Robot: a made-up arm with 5 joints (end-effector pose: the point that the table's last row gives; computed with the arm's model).
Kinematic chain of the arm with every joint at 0, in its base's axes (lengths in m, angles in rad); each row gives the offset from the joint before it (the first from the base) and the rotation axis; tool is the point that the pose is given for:
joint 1: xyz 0 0 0.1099 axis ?
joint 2: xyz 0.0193 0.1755 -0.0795 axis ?
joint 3: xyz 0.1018 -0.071 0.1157 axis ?
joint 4: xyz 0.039 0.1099 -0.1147 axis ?
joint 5: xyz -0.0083 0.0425 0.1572 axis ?
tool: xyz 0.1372 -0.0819 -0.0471
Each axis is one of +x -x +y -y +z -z.
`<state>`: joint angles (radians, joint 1 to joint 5).
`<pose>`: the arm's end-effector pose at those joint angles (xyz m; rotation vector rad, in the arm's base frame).
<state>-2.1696 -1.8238 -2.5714 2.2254 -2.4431</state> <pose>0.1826 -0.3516 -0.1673 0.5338 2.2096 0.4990</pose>
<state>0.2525 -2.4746 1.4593 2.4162 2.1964</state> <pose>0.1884 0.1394 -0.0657 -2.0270 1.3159 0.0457</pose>
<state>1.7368 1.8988 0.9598 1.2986 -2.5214</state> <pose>-0.2653 -0.0794 -0.1004 1.4448 0.1286 -1.4503</pose>
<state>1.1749 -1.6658 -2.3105 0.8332 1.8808</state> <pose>-0.4069 0.4372 0.1260 -0.6627 -0.8274 2.2376</pose>
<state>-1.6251 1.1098 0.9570 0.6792 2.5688</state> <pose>0.3608 0.0252 0.0673 -0.5740 0.3948 0.7596</pose>
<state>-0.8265 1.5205 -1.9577 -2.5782 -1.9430</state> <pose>-0.1136 0.2544 0.0101 -2.3847 -0.9801 0.0132</pose>
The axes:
joint 1: +z
joint 2: -z
joint 3: +z
joint 4: -y
joint 5: +z

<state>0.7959 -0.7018 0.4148 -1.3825 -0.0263</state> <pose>-0.1540 0.3715 -0.0725 -1.2983 0.8908 1.5401</pose>
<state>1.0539 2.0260 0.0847 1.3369 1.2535</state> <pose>0.0286 0.1744 0.1662 -1.1788 -0.6445 0.3097</pose>
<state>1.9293 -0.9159 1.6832 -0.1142 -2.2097</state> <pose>-0.1393 0.1390 0.1585 0.0326 -0.1407 2.3156</pose>
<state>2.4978 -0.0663 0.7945 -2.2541 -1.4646</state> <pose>-0.3336 -0.0578 0.0202 -1.6392 -1.8317 0.9484</pose>
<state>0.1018 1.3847 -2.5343 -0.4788 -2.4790</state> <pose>-0.0752 -0.0812 0.2060 -0.2970 -0.3756 -0.0128</pose>
